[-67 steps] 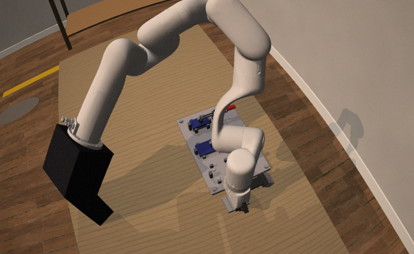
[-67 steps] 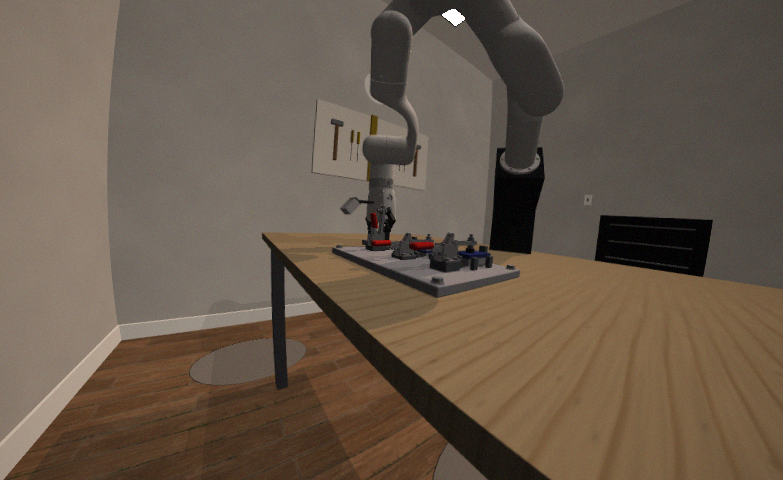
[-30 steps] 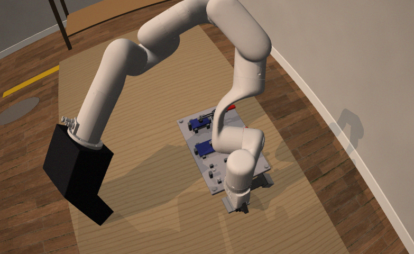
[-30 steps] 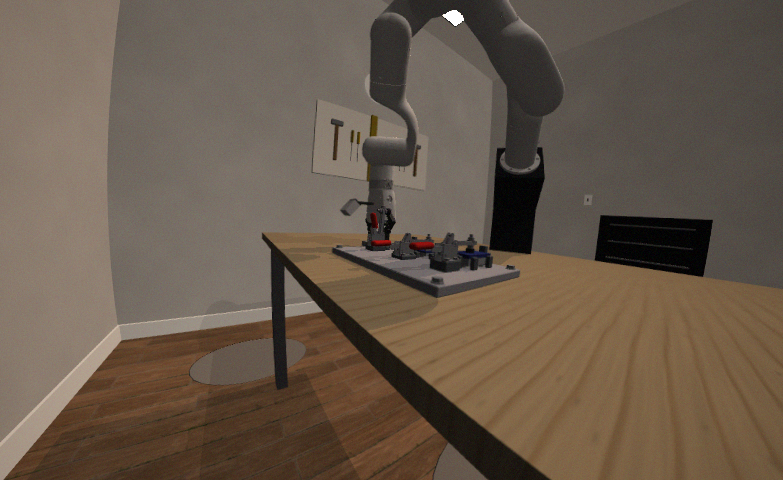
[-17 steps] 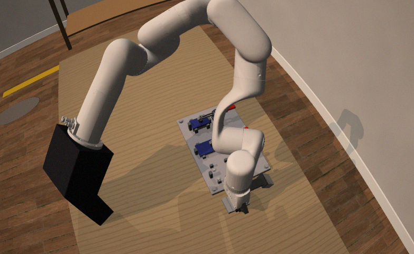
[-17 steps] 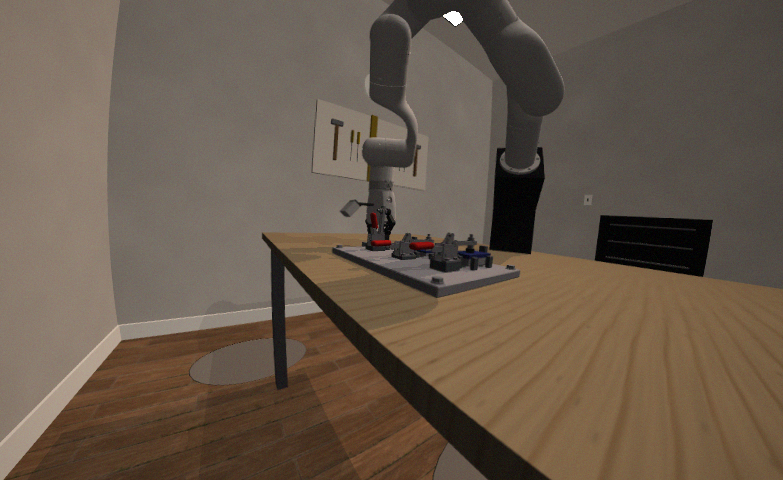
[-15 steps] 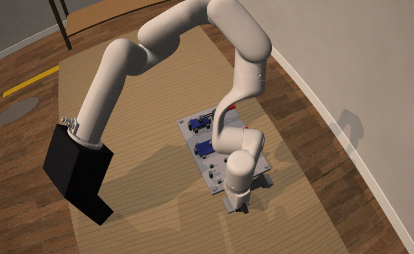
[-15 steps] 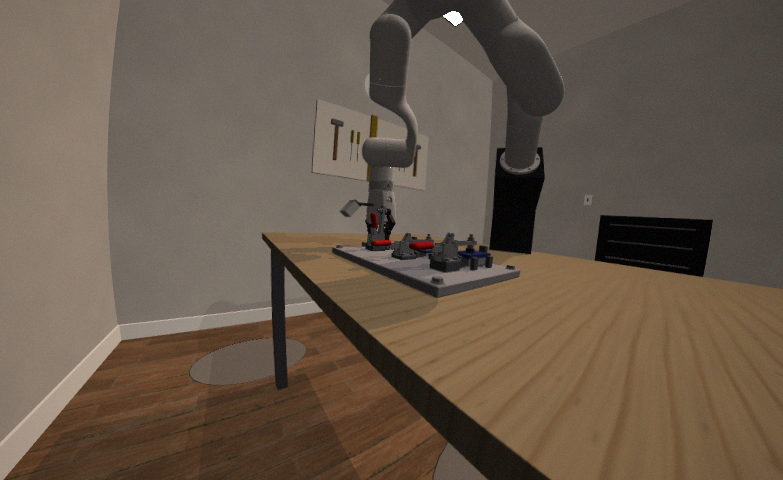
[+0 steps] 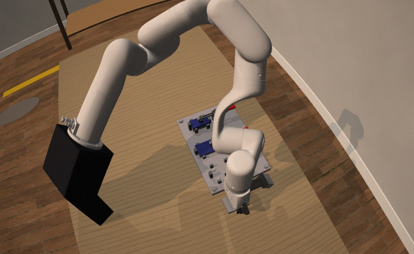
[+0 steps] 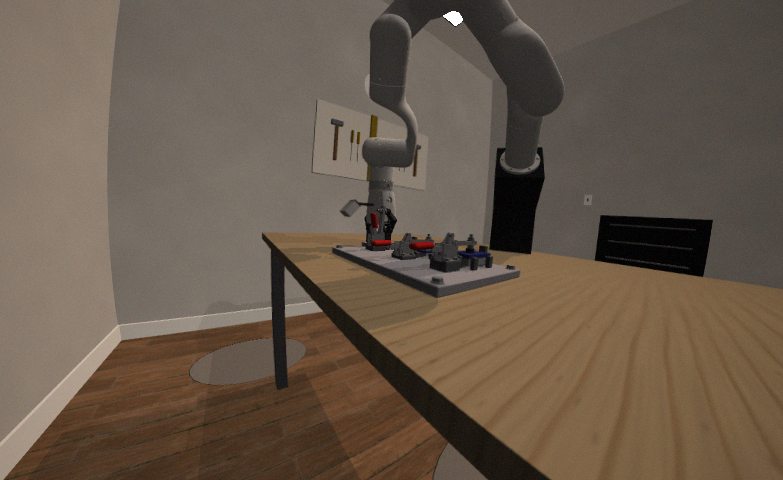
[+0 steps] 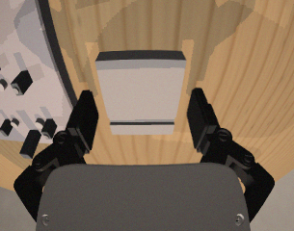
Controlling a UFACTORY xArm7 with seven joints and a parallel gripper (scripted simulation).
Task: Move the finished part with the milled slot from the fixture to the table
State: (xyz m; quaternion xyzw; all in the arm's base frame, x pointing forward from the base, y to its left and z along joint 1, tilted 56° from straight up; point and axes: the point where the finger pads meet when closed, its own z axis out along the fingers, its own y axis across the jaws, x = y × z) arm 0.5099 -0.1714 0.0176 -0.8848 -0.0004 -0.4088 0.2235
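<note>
Now: hand 1 cm past the grey finished part and 1 cm above it. From my hand the other things lie so: grey fixture plate: 24 cm to the left, 1 cm below, 1 cm behind.
</note>
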